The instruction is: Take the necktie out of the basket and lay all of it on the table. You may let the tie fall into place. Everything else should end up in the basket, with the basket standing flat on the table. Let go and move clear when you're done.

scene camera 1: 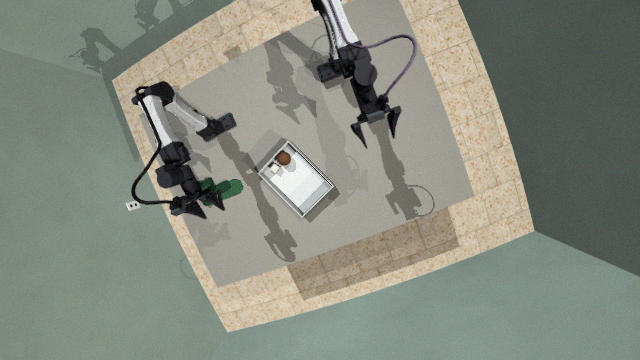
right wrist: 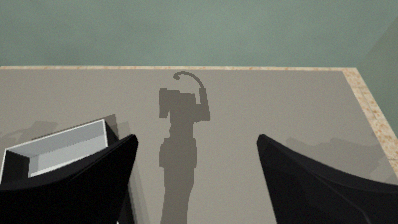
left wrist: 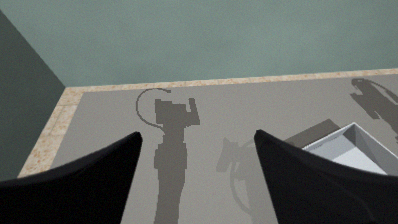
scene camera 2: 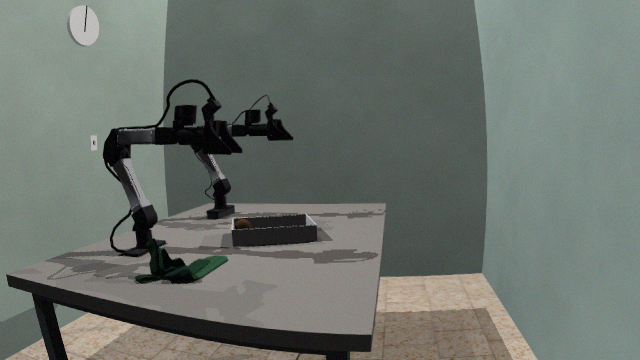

Labels:
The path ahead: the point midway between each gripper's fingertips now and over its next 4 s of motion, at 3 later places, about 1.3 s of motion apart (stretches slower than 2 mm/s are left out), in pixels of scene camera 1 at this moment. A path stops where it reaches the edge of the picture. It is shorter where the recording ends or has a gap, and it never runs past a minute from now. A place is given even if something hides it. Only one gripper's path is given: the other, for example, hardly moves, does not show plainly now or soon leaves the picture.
My right gripper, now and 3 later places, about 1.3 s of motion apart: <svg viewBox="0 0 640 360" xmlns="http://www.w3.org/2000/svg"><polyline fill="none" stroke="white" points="214,214 199,222 205,221 213,216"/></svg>

